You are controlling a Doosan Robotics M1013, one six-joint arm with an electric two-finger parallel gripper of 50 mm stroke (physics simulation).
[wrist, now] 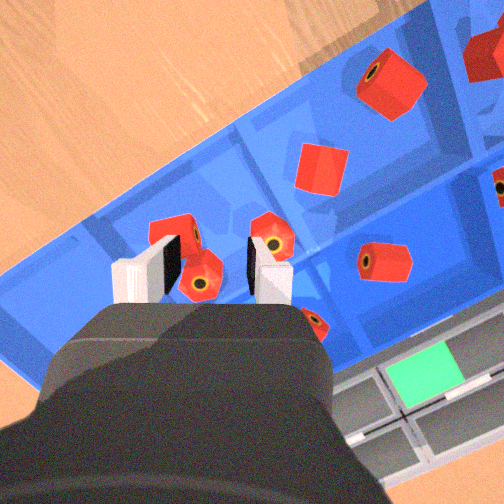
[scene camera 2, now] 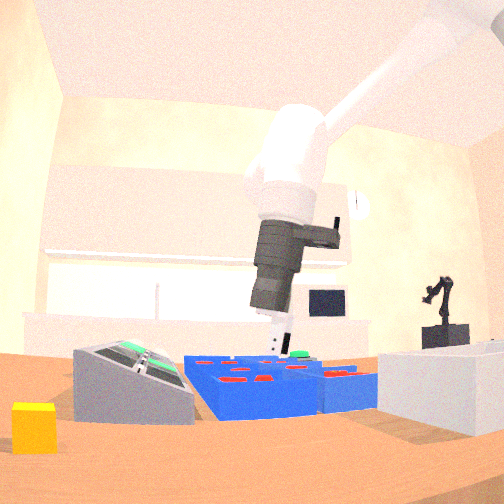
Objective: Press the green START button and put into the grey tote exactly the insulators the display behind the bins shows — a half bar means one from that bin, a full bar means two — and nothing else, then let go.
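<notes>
My gripper (wrist: pixel 210 262) is open and empty, hanging above a compartment of the blue bins (wrist: pixel 280 225); it also shows in the scene view (scene camera 2: pixel 281 341) over the bins (scene camera 2: pixel 280 382). Below the fingers lie three red insulators: one (wrist: pixel 201 276) between the fingertips, one (wrist: pixel 175 234) by the left finger, one (wrist: pixel 272 236) by the right finger. Other compartments hold more red insulators (wrist: pixel 321 169). The grey display (wrist: pixel 425 372) shows a green bar; in the scene view (scene camera 2: pixel 132 382) two green bars show. The green START button (scene camera 2: pixel 299 354) sits behind the bins. The grey tote (scene camera 2: pixel 442 387) stands at the right.
A yellow block (scene camera 2: pixel 34 427) stands at the front left of the wooden table. A small dark robot model on a black box (scene camera 2: pixel 444 325) is far at the back right. A dark screen (scene camera 2: pixel 326 302) is on the back wall.
</notes>
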